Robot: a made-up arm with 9 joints. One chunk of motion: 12 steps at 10 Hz.
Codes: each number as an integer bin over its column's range. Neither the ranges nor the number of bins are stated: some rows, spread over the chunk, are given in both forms.
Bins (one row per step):
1: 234 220 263 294 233 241
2: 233 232 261 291 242 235
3: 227 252 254 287 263 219
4: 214 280 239 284 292 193
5: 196 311 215 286 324 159
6: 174 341 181 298 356 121
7: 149 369 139 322 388 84
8: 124 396 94 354 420 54
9: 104 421 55 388 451 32
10: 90 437 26 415 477 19
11: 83 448 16 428 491 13
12: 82 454 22 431 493 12
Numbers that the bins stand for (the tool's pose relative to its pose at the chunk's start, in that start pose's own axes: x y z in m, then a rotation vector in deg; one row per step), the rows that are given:
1: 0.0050 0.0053 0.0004 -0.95 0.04 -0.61
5: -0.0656 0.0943 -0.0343 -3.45 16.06 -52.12
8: -0.1995 0.1775 -0.1219 17.84 32.97 -118.08
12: -0.2776 0.2342 -0.1741 41.95 45.83 -144.46
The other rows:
2: 0.0032 0.0170 -0.0010 -1.88 1.62 -4.38
3: -0.0080 0.0366 -0.0061 -3.14 5.32 -14.43
4: -0.0322 0.0640 -0.0169 -4.08 10.43 -30.76
6: -0.1065 0.1237 -0.0589 0.31 21.70 -75.99
7: -0.1530 0.1511 -0.0894 7.82 27.34 -99.23
9: -0.2367 0.2019 -0.1502 28.49 38.43 -131.90
10: -0.2627 0.2176 -0.1712 36.94 43.01 -140.06
11: -0.2757 0.2284 -0.1784 41.01 45.48 -143.83

